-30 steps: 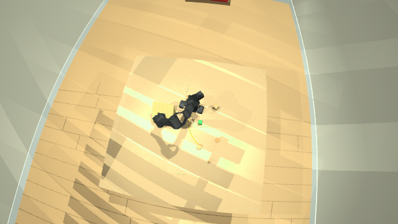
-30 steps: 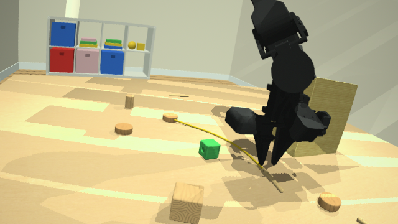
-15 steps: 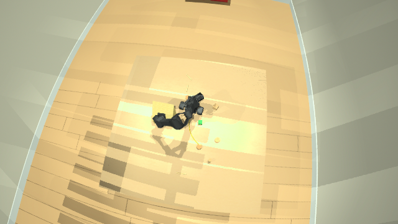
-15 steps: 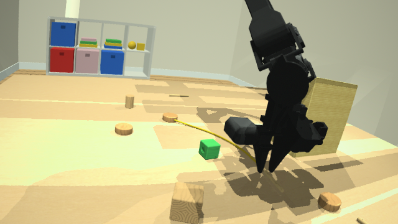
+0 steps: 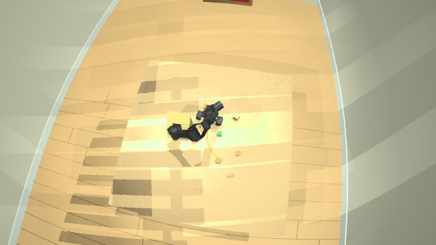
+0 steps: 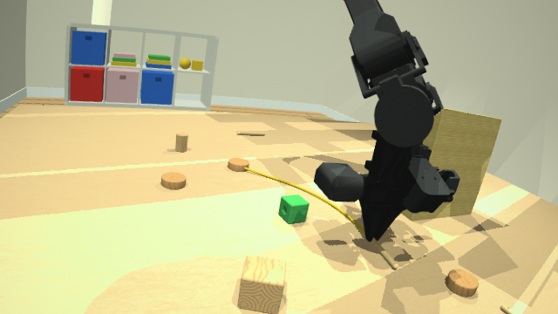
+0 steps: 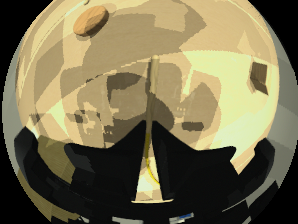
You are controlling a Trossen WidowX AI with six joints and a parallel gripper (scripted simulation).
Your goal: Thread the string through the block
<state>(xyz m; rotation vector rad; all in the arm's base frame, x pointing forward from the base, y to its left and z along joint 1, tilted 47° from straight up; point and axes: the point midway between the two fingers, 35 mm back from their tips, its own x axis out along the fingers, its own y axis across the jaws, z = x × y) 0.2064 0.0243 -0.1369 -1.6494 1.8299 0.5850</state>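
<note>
The green cube is 80 mm to the right of my gripper tip, 80 mm ahead of it and 10 mm above it. From my gripper tip the other things lie so: wooden block: 190 mm ahead, 70 mm to the left, 20 mm above; peg: 370 mm to the right, 200 mm ahead, 10 mm above; round wooden button: 280 mm to the right, 110 mm ahead.
</note>
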